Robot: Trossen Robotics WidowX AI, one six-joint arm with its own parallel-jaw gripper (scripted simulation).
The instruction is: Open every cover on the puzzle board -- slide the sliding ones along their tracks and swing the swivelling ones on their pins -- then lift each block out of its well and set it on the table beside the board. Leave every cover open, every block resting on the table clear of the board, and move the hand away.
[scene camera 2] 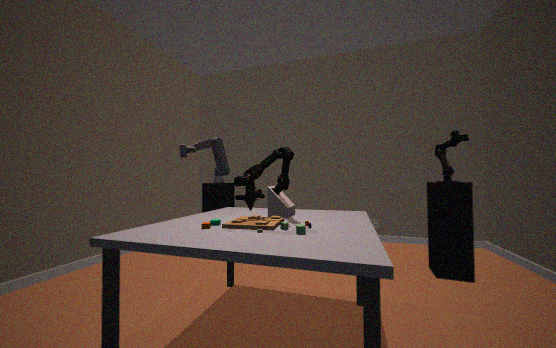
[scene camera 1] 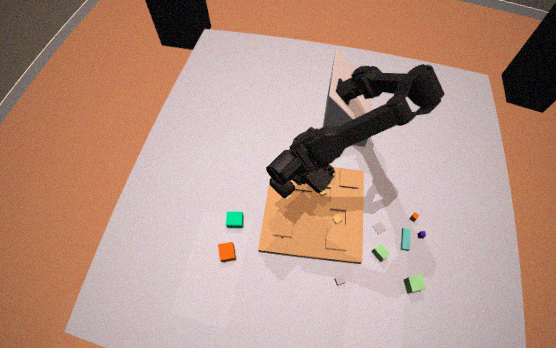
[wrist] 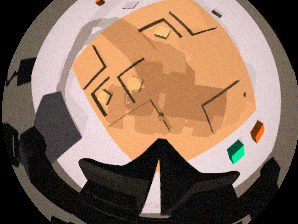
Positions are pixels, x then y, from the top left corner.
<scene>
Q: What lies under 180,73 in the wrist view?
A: A tan puzzle board.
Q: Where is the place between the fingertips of my gripper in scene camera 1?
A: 300,181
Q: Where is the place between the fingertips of my gripper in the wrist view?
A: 161,142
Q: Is my gripper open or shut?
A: Shut.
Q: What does my gripper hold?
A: Nothing.
</scene>
